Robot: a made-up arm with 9 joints.
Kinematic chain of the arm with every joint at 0, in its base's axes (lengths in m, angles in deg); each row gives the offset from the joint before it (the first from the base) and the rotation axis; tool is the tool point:
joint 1: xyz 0 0 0.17 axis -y
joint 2: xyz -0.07 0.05 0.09 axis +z
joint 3: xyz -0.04 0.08 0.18 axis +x
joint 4: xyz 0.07 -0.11 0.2 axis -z
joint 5: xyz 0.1 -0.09 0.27 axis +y
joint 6: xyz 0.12 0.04 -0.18 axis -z
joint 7: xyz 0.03 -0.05 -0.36 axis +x
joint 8: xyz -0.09 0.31 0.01 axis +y
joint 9: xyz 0.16 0 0.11 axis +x
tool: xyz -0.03 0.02 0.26
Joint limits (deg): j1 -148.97..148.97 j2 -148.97..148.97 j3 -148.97..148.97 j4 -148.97..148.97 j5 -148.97..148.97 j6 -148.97..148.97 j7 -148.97..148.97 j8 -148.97..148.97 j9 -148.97..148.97
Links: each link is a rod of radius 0.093 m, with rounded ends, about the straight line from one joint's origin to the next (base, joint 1, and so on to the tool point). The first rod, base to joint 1, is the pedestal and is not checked.
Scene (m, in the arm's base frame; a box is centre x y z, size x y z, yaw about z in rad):
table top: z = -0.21
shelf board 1: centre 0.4 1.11 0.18 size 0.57 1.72 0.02 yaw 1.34
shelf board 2: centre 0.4 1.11 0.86 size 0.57 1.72 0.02 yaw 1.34
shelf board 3: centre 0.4 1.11 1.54 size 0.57 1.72 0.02 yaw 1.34
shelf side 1: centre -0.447 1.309 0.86 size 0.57 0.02 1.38 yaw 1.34
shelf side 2: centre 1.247 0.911 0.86 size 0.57 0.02 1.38 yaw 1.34
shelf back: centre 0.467 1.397 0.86 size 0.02 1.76 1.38 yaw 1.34
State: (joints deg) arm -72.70 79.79 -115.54 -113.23 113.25 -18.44 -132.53 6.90 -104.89
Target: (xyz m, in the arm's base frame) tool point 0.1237 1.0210 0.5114
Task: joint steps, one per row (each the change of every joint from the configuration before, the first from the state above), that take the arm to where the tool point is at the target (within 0.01 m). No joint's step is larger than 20 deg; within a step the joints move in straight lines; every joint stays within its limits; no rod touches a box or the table.
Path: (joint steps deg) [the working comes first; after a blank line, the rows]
Joints at the target: -62.67 48.19 -148.97 -148.97 57.86 -70.49 -46.87 -17.59 -63.23
Straight joint move there: touches shelf board 2.

1: 2.51 12.15 -5.17 3.55 -7.94 -5.09 -8.22 1.14 -8.35
2: 2.52 12.15 -5.18 3.55 -7.94 -5.09 -8.22 1.15 -8.34
3: 0.62 -6.13 -3.30 -6.12 -11.89 -7.67 19.86 -4.26 11.83
4: 0.62 -6.13 -3.29 -6.12 -11.90 -7.67 19.86 -4.26 11.83
5: 0.61 -6.13 -3.30 -6.12 -11.89 -7.68 19.87 -4.26 11.83
6: 0.62 -6.13 -3.30 -6.12 -11.89 -7.67 19.86 -4.26 11.83
7: 0.62 -6.14 -3.30 -6.12 -11.90 -7.67 19.86 -4.25 11.83
8: 0.62 -6.13 -3.29 -6.12 -11.89 -7.68 19.86 -4.26 11.83
9: 0.62 -6.13 -3.30 -6.12 -11.89 -7.67 19.87 -4.26 11.83
10: 0.23 -4.32 0.00 0.00 14.58 3.95 -12.32 1.01 -8.15
11: 0.22 -4.33 0.00 0.00 14.58 3.94 -12.31 1.01 -8.15
12: 0.22 -4.33 0.00 0.00 14.58 3.95 -12.31 1.01 -8.16

